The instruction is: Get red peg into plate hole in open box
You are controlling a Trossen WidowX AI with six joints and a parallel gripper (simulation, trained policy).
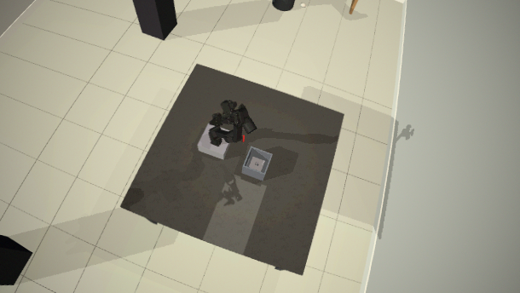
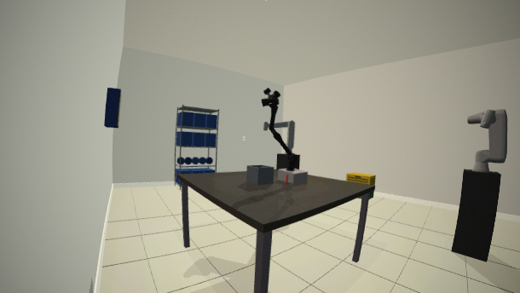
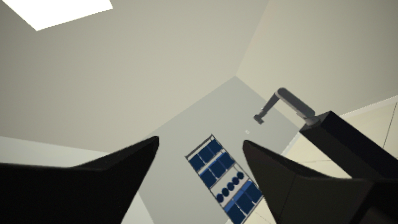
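My gripper tip is 76 cm above the red peg, 33 cm to the right of it and 4 cm short of it. The rest, counted from my gripper tip: plate (76 cm below, 21 cm ahead, 18 cm to the left).
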